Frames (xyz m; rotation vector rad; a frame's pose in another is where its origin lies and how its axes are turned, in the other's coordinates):
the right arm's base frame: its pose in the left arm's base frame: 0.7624 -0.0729 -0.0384 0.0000 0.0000 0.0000
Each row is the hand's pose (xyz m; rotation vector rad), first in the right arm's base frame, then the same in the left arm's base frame.
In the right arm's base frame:
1: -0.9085 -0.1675 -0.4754 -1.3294 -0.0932 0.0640
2: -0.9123 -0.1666 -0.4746 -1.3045 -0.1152 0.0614
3: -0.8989 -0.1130 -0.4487 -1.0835 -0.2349 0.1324
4: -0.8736 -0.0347 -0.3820 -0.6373 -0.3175 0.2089
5: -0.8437 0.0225 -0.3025 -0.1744 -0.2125 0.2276
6: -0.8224 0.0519 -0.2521 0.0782 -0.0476 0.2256
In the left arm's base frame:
1: -0.1461 -0.2404 -0.5138 -1.3294 -0.0932 0.0640
2: -0.1499 -0.2395 -0.5130 -1.3045 -0.1152 0.0614
3: -0.1365 -0.1859 -0.4871 -1.0835 -0.2349 0.1324
4: -0.1112 -0.1076 -0.4204 -0.6373 -0.3175 0.2089
5: -0.0813 -0.0504 -0.3409 -0.1744 -0.2125 0.2276
6: -0.0600 -0.0210 -0.2905 0.0782 -0.0476 0.2256

